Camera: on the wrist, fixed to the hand. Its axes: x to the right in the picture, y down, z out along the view.
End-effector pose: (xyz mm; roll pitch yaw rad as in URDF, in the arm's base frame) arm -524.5 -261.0 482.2 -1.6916 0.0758 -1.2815
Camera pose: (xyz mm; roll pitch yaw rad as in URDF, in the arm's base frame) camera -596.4 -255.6 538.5 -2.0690 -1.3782 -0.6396
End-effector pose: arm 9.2 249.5 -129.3 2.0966 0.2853 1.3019
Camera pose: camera -81.9 244.1 -123.5 -2.5804 1.0099 -3.0921
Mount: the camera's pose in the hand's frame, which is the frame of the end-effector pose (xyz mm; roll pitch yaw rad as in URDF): -29.9 -45.7 -73.4 0.1443 0.0056 -1.4922
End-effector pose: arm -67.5 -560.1 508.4 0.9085 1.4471 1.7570
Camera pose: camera -81.2 -648.4 528.1 -1.3504 0.1762 -0.7182
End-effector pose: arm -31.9 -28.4 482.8 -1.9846 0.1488 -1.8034
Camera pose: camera -75.0 1.3 557.8 -2.4887 -1.1045 -0.7270
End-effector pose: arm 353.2 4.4 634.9 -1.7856 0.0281 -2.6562
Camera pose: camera 349.2 72.4 696.0 -2.5303 -1.3361 -1.5582
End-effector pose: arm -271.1 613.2 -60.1 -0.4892 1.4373 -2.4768
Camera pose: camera -280.3 701.0 -36.2 -1.3088 0.0161 2.7248
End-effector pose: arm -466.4 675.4 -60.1 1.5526 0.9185 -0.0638
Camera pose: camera -517.2 751.3 -64.9 -1.4167 0.7308 3.0946
